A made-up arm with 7 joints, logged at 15 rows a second.
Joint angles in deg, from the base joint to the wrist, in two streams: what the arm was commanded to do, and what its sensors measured. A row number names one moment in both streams.
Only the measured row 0 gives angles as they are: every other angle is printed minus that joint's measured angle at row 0.
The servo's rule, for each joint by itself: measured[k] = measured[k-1] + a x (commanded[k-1-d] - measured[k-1]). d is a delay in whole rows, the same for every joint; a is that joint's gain. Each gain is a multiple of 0.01, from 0.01 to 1. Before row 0 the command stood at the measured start. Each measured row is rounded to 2 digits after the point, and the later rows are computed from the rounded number. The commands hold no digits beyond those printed.
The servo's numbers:
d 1
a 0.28 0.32 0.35 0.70 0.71 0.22 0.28
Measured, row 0:
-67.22 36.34 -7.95 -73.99 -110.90 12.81 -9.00
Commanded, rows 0 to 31:
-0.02 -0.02 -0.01 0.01 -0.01 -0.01 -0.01
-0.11 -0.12 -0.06 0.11 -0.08 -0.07 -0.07
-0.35 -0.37 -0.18 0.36 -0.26 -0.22 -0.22
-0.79 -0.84 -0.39 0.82 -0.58 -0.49 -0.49
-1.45 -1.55 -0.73 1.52 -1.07 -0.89 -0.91
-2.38 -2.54 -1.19 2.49 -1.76 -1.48 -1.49
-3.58 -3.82 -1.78 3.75 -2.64 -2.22 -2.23
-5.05 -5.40 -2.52 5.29 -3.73 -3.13 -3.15
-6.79 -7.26 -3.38 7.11 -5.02 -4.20 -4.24
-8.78 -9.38 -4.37 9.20 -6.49 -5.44 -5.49
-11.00 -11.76 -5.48 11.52 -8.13 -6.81 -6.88
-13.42 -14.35 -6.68 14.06 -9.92 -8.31 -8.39
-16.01 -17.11 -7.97 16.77 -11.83 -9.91 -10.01
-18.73 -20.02 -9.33 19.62 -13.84 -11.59 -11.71
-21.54 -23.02 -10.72 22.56 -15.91 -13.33 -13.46
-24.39 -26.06 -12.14 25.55 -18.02 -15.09 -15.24
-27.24 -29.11 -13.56 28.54 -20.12 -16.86 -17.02
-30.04 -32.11 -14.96 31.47 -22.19 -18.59 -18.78
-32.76 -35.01 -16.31 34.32 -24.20 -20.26 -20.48
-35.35 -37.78 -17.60 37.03 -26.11 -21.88 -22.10
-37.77 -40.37 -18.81 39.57 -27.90 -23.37 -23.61
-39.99 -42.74 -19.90 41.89 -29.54 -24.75 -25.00
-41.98 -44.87 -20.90 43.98 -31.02 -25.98 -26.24
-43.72 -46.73 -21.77 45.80 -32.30 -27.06 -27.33
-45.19 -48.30 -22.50 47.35 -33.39 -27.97 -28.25
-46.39 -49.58 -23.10 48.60 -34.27 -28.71 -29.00
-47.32 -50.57 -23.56 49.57 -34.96 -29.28 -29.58
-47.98 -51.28 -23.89 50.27 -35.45 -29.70 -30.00
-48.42 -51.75 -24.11 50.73 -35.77 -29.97 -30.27
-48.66 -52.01 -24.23 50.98 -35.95 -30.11 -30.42
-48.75 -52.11 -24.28 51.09 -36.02 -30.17 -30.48
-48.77 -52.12 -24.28 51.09 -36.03 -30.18 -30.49
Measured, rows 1 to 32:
0.00 0.00 0.00 0.00 0.00 0.00 0.00
-0.01 -0.01 0.00 0.01 -0.01 0.00 0.00
-0.04 -0.05 -0.02 0.08 -0.06 -0.02 -0.02
-0.13 -0.15 -0.08 0.28 -0.20 -0.06 -0.08
-0.31 -0.37 -0.19 0.66 -0.47 -0.15 -0.19
-0.63 -0.75 -0.38 1.26 -0.90 -0.31 -0.39
-1.12 -1.32 -0.66 2.12 -1.51 -0.57 -0.70
-1.81 -2.12 -1.05 3.26 -2.31 -0.93 -1.13
-2.72 -3.17 -1.56 4.68 -3.32 -1.41 -1.70
-3.86 -4.48 -2.20 6.38 -4.53 -2.02 -2.41
-5.24 -6.05 -2.96 8.35 -5.92 -2.77 -3.27
-6.85 -7.88 -3.84 10.57 -7.49 -3.66 -4.28
-8.69 -9.95 -4.83 13.01 -9.22 -4.68 -5.43
-10.74 -12.24 -5.93 15.64 -11.07 -5.83 -6.71
-12.98 -14.73 -7.12 18.43 -13.04 -7.10 -8.11
-15.38 -17.38 -8.38 21.32 -15.08 -8.47 -9.61
-17.90 -20.16 -9.70 24.28 -17.17 -9.93 -11.19
-20.52 -23.02 -11.05 27.26 -19.26 -11.45 -12.82
-23.19 -25.93 -12.42 30.21 -21.34 -13.02 -14.49
-25.87 -28.84 -13.78 33.09 -23.37 -14.61 -16.17
-28.52 -31.70 -15.12 35.85 -25.32 -16.21 -17.83
-31.11 -34.47 -16.41 38.45 -27.15 -17.79 -19.45
-33.60 -37.12 -17.63 40.86 -28.85 -19.32 -21.00
-35.95 -39.60 -18.77 43.04 -30.39 -20.79 -22.47
-38.13 -41.88 -19.82 44.97 -31.75 -22.17 -23.83
-40.11 -43.93 -20.76 46.64 -32.91 -23.45 -25.07
-41.87 -45.74 -21.58 48.01 -33.88 -24.61 -26.17
-43.40 -47.29 -22.27 49.10 -34.65 -25.64 -27.12
-44.68 -48.57 -22.84 49.92 -35.22 -26.53 -27.93
-45.73 -49.59 -23.28 50.49 -35.61 -27.29 -28.59
-46.55 -50.36 -23.61 50.83 -35.85 -27.91 -29.10
-47.17 -50.92 -23.84 51.01 -35.97 -28.41 -29.49

